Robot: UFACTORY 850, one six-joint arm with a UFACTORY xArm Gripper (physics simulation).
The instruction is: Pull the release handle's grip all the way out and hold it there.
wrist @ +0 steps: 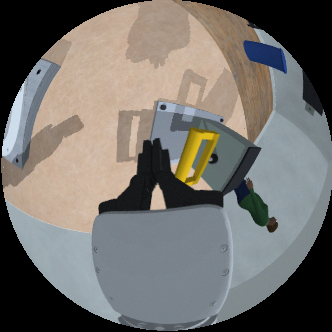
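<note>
The release handle's yellow grip (187, 157) is a long bar with a rectangular loop. It stands at the grey-green housing (220, 155), which is fixed on a light grey base plate (167, 122) on the table. My gripper (154, 147) is shut with its black fingertips together and nothing between them. Its fingertips are beside the yellow grip, on its left in the view, apart from it. How far the grip is out of the housing cannot be told from this view.
A grey metal part (31, 110) with dark screw holes lies at the far left on the tan table (95, 65). Beyond the right table edge are a wood-patterned surface (245, 75), a blue panel (266, 56) and a person in green (256, 206).
</note>
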